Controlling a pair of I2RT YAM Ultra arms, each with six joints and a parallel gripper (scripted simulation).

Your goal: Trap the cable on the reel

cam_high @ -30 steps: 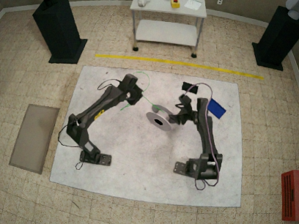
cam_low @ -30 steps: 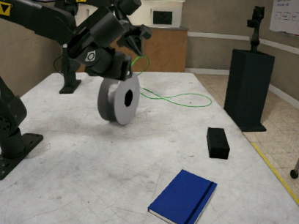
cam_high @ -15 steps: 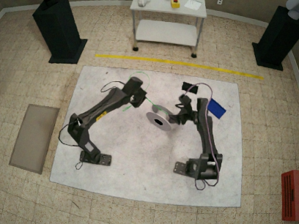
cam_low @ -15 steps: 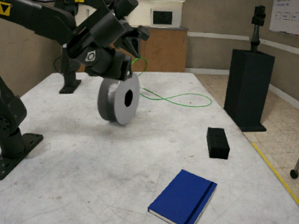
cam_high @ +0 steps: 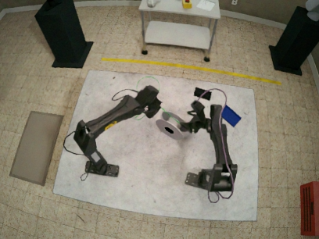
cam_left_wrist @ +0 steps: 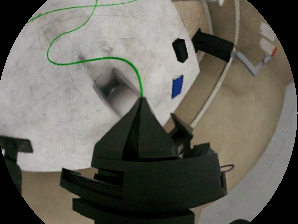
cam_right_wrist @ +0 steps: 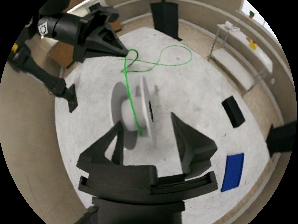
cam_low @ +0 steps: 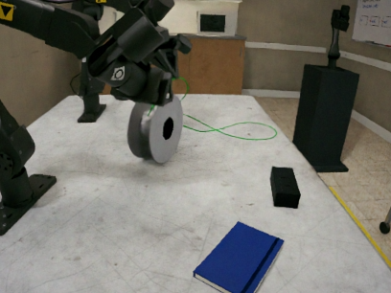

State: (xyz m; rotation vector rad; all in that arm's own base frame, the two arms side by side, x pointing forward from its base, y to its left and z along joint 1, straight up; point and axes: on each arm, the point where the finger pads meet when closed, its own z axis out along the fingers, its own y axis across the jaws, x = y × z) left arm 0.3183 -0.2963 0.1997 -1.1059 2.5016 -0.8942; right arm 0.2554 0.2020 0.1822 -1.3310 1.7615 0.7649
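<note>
The grey reel lies 40 mm behind my left hand, 80 mm to the right of it and 110 mm below it. Round my left hand: black block: 240 mm ahead, 250 mm to the right, 180 mm below; then blue notebook: 110 mm ahead, 430 mm to the right, 190 mm below.
Now: right hand 100 mm above the grey reel, 60 mm to the right of it and 10 mm past it. From my right hand the other things lie so: black block: 280 mm ahead, 160 mm below, 110 mm to the right; then blue notebook: 300 mm to the right, 180 mm below, 150 mm ahead.
</note>
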